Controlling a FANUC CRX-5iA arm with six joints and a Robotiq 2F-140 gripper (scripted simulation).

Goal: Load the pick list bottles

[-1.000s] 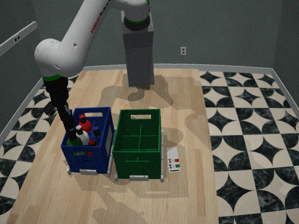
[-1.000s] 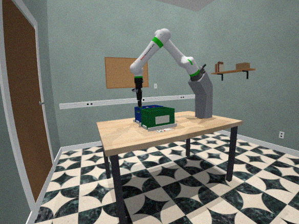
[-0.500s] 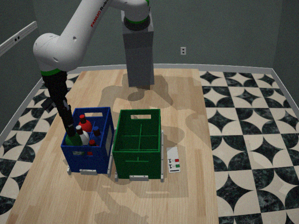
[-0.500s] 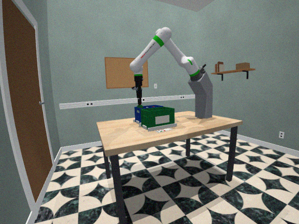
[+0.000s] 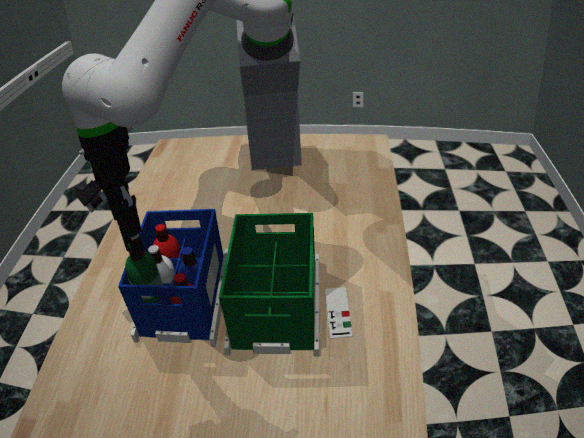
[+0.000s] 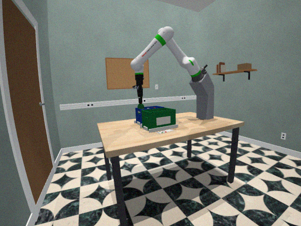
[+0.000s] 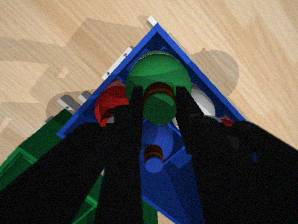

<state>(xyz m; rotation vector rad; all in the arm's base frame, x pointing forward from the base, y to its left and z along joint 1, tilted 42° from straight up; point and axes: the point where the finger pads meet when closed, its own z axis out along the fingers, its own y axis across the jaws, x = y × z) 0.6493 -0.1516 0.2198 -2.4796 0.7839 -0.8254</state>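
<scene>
Now: the green bottle 80 mm below my hand. Round my hand: blue bottle: 100 mm behind, 60 mm to the left, 180 mm below; then white bottle: 90 mm behind, 20 mm to the right, 180 mm below; then blue crate: 100 mm behind, 20 mm to the left, 180 mm below.
</scene>
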